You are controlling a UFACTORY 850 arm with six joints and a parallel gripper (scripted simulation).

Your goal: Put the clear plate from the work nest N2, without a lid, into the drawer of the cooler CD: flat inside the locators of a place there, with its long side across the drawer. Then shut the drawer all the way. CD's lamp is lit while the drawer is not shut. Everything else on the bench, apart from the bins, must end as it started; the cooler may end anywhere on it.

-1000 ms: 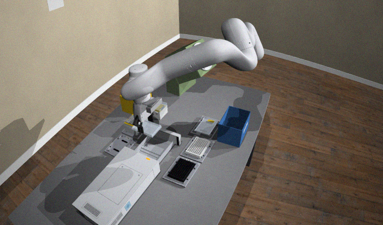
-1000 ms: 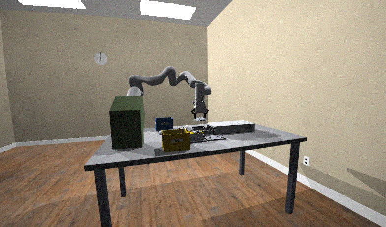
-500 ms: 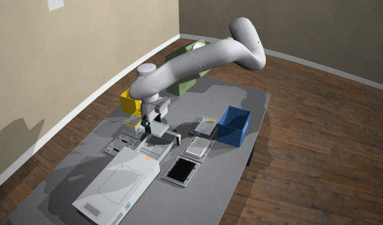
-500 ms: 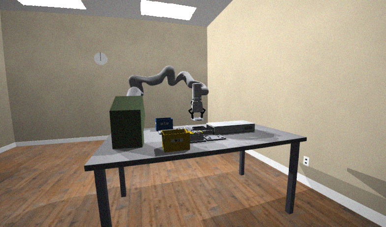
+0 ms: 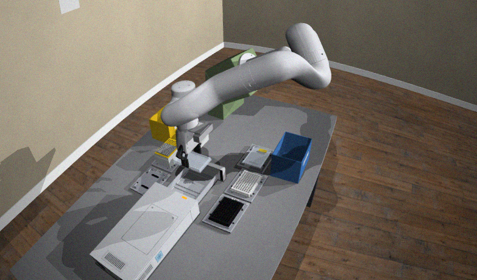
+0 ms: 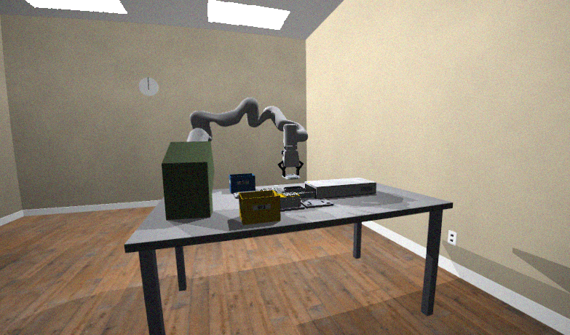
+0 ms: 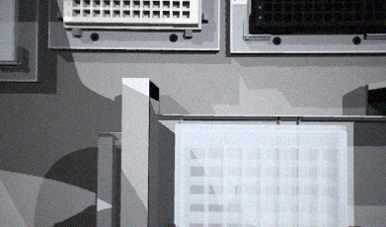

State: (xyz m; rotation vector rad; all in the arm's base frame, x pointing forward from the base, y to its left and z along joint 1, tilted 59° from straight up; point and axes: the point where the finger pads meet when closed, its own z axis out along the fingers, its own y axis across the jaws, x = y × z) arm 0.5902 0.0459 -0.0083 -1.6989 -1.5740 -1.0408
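The cooler drawer lies 4 cm ahead of my hand and 11 cm below it. Round my hand: clear plate (1 cm below); yellow-rimmed tip box (9 cm behind, 20 cm to the right, 10 cm below); white cooler (19 cm ahead, 11 cm below).
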